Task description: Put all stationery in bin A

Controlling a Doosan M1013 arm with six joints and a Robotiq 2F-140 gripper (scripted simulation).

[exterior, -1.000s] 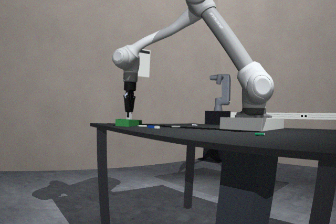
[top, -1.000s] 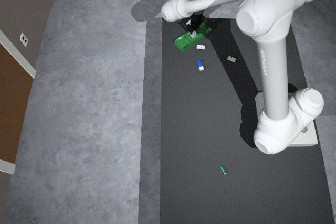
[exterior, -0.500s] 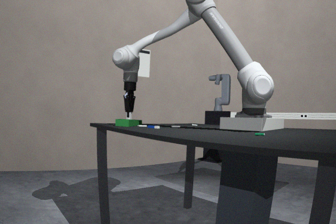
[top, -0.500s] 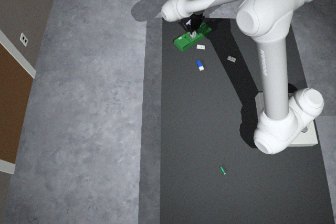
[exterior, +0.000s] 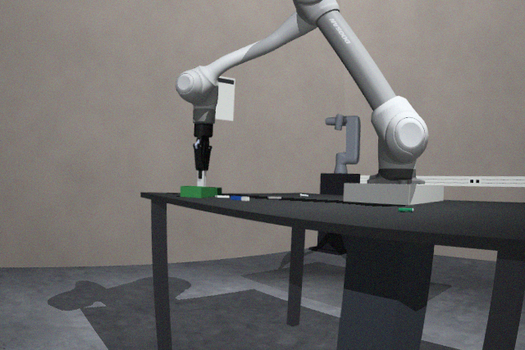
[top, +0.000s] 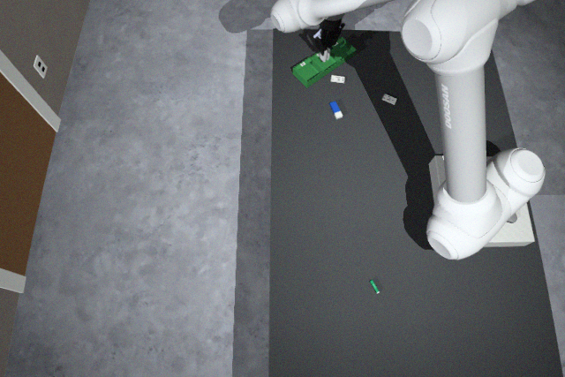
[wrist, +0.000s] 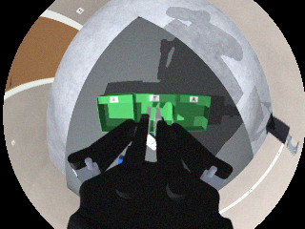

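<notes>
The long green bin lies 50 mm below my hand. Round my hand: blue-and-white eraser 40 mm behind, 220 mm to the left, 60 mm below; small white screw-like piece 440 mm behind, 110 mm to the left, 60 mm below; green marker-like stick 120 mm behind, 840 mm to the left, 60 mm below.
</notes>
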